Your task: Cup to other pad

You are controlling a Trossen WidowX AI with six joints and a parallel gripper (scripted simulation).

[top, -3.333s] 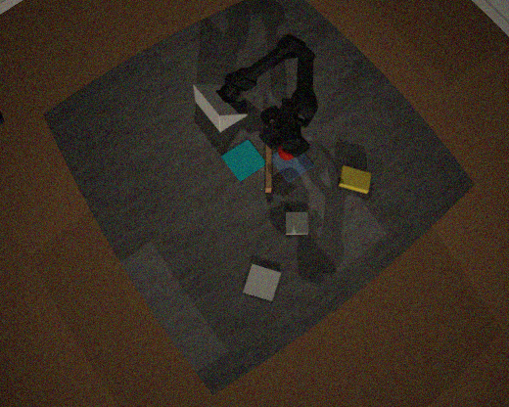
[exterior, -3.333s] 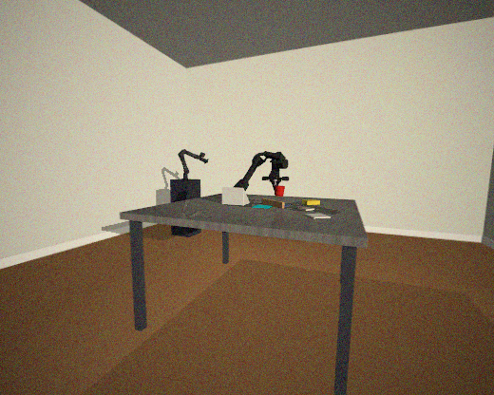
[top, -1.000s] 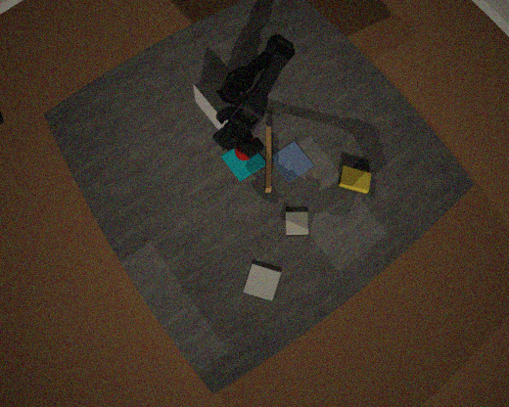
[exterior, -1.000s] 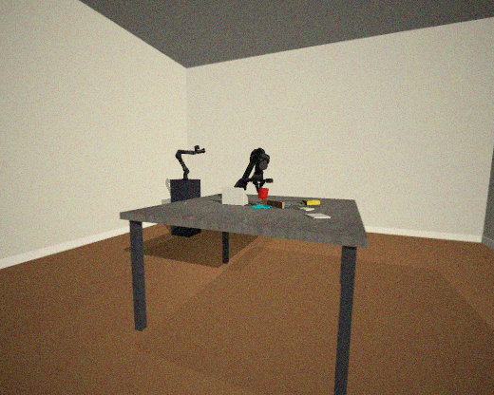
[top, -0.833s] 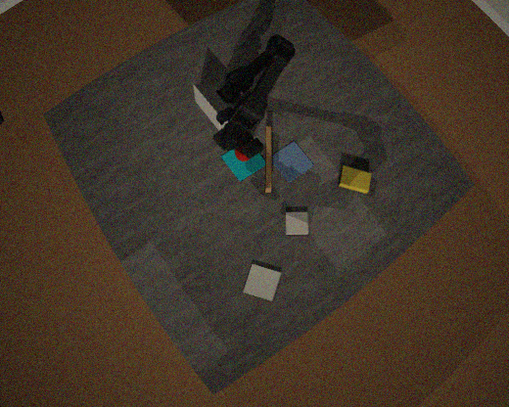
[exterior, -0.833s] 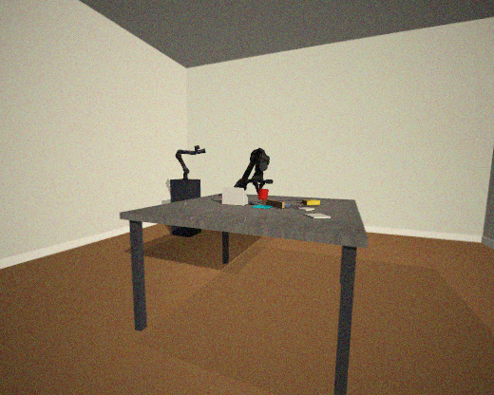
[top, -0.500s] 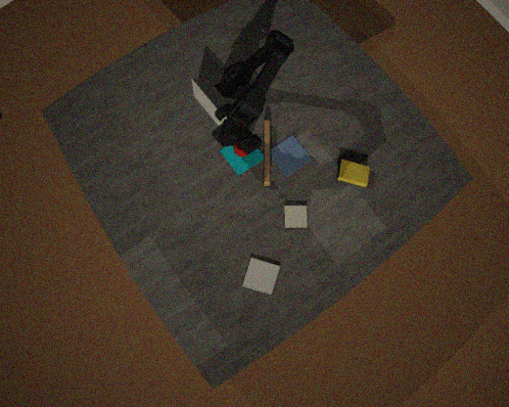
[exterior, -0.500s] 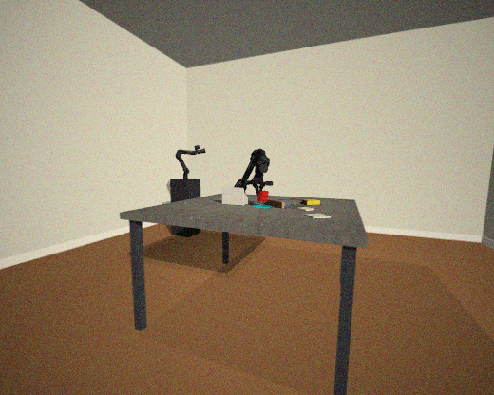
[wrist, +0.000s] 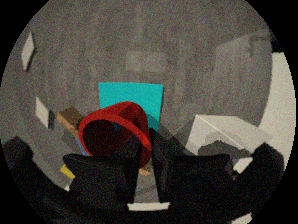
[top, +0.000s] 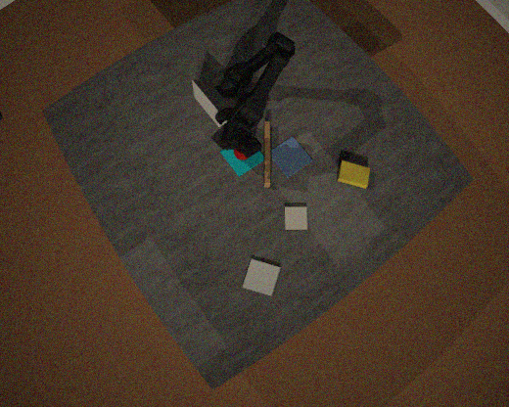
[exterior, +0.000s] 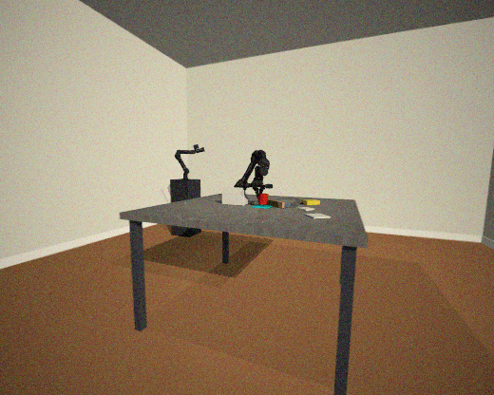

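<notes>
Right now my gripper tip is 30 mm short of the red cup. From my gripper tip the other things lie so: pale blue pad 130 mm ahead, 140 mm to the left, 70 mm below; wooden bar 80 mm ahead, 70 mm to the left, 50 mm below; teal pad 30 mm ahead, 70 mm below.
</notes>
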